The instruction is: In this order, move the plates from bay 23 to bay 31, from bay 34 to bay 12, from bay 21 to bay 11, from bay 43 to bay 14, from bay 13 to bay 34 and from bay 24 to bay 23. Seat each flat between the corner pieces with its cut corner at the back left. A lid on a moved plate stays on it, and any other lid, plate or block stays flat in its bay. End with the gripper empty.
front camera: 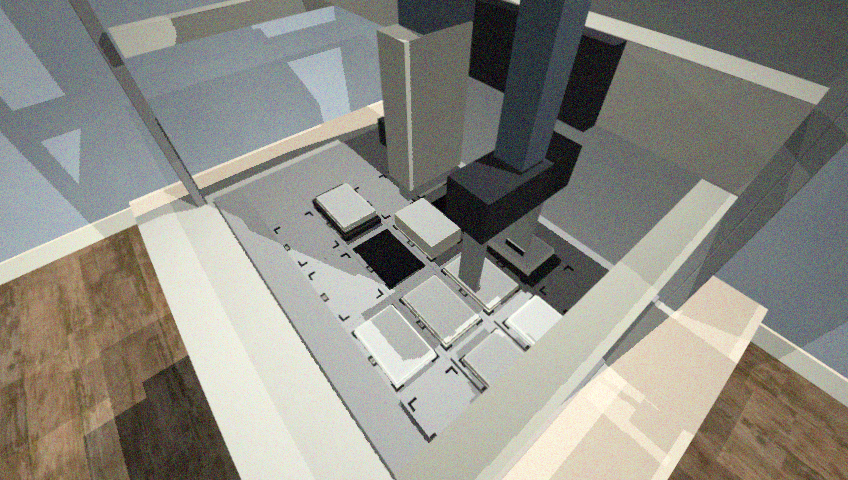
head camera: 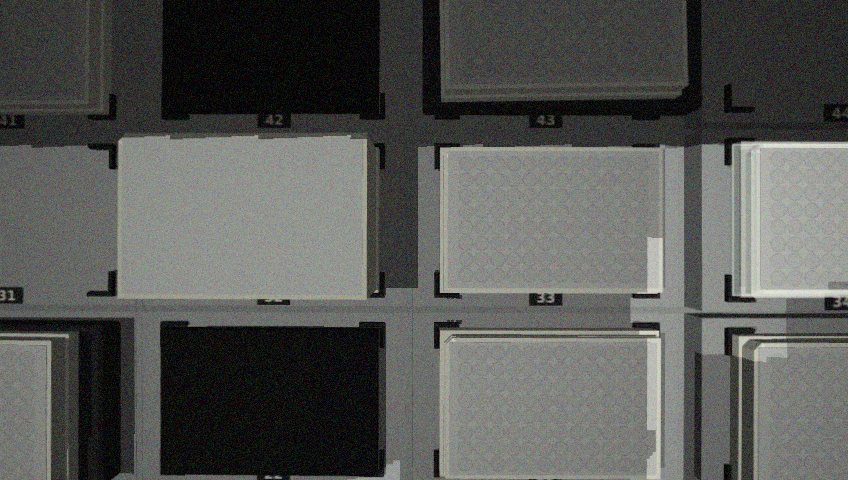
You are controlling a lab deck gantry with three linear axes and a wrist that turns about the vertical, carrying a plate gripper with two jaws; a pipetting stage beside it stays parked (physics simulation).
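Pixels of known places: gripper, fingertip midpoint: (front camera: 493,265); robot's base, link origin: (front camera: 275,230).
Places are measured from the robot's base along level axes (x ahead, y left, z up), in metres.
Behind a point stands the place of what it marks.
My gripper (front camera: 499,271) @[x 0.450, y 0.200, z 0.156 m] is open and empty, its jaws apart above the row 3 and 4 plates. A pale plate (front camera: 440,306) @[x 0.393, y 0.150, z 0.014 m] (head camera: 553,410) @[x 0.392, y 0.149, z 0.014 m] lies in bay 23. Plates also lie in bay 34 (front camera: 535,321) @[x 0.529, y 0.251, z 0.029 m] (head camera: 803,226) @[x 0.520, y 0.253, z 0.029 m], bay 24 (front camera: 496,358) @[x 0.530, y 0.149, z 0.029 m] (head camera: 803,416) @[x 0.520, y 0.152, z 0.029 m] and bay 13 (front camera: 395,344) @[x 0.399, y 0.041, z 0.014 m]. The bay 21 plate (front camera: 345,206) @[x 0.072, y 0.148, z 0.037 m] (head camera: 23,410) @[x 0.113, y 0.157, z 0.037 m] and bay 43 plate (front camera: 538,252) @[x 0.436, y 0.374, z 0.036 m] (head camera: 565,47) @[x 0.391, y 0.344, z 0.037 m] sit raised on dark blocks. Bay 31 (head camera: 53,220) @[x 0.093, y 0.257, z 0.000 m] is bare, as are bays 11, 12 and 14 (front camera: 443,395) @[x 0.515, y 0.047, z 0.014 m] in the front view.
A tall pale block (front camera: 427,226) @[x 0.242, y 0.246, z 0.042 m] (head camera: 243,217) @[x 0.229, y 0.256, z 0.042 m] fills bay 32. A plate (head camera: 550,220) @[x 0.390, y 0.257, z 0.014 m] lies in bay 33, another (head camera: 47,53) @[x 0.102, y 0.352, z 0.014 m] in bay 41. Black blocks fill bay 22 (front camera: 389,258) @[x 0.237, y 0.147, z 0.008 m] (head camera: 270,398) @[x 0.229, y 0.153, z 0.008 m] and bay 42 (head camera: 270,53) @[x 0.228, y 0.355, z 0.008 m]. The pipetting stage (front camera: 437,107) stands behind bay 32 in the front view.
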